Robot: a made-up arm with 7 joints.
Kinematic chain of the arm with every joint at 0, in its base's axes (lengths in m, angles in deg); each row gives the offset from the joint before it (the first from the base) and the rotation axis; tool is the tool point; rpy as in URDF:
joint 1: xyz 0 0 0 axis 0.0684 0.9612 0.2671
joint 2: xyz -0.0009 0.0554 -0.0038 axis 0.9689 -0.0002 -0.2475
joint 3: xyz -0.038 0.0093 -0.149 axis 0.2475 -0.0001 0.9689
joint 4: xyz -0.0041 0 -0.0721 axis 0.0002 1 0
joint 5: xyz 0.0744 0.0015 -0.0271 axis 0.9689 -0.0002 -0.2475
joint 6: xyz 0.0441 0 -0.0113 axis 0.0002 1 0
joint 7: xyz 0.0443 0 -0.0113 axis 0.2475 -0.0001 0.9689
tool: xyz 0 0 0 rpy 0 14.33 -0.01
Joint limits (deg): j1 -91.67..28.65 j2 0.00..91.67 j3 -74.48..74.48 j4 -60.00..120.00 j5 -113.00..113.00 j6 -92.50..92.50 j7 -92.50..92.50
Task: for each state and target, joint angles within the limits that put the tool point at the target. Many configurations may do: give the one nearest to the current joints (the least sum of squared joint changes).
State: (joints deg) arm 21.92 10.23 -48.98 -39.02 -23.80 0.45 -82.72
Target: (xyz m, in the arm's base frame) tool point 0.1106 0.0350 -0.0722
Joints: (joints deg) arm -24.36 15.51 -25.04 -60.00 -24.78 -7.78 -82.72
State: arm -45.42 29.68 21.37 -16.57 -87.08 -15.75 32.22
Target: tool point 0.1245 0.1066 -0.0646
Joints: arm -21.07 15.58 11.27 -57.60 -84.46 -12.80 32.22
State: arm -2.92 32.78 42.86 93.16 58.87 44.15 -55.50
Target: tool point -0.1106 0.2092 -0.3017
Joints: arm -7.68 30.18 44.52 117.33 54.79 57.80 -55.50
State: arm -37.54 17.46 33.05 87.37 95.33 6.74 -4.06
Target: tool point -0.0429 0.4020 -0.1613
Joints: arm -10.77 65.32 26.22 110.34 93.58 17.51 -4.06
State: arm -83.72 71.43 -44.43 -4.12 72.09 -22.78 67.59
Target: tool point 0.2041 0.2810 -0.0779
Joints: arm -49.59 91.67 -61.06 11.15 74.61 -34.17 67.59
